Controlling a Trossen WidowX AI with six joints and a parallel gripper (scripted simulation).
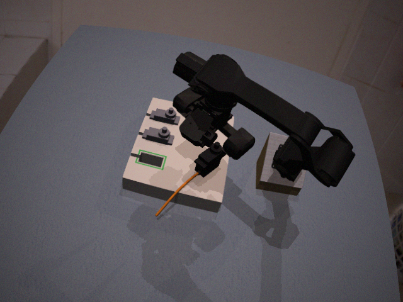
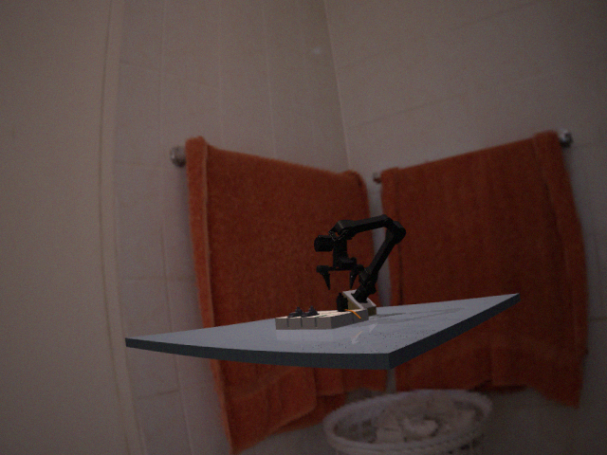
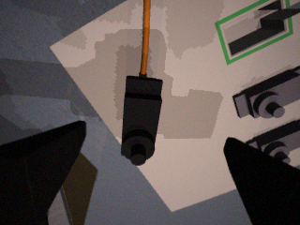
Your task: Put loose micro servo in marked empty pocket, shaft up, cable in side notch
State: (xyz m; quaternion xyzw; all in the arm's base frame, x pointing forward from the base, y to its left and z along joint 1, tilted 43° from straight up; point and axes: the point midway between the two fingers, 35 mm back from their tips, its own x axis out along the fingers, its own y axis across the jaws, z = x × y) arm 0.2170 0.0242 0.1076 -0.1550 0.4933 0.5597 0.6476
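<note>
Right now the beige deck is 20 mm ahead of my gripper tip, 70 mm to the right of it and 120 mm below it.
</note>
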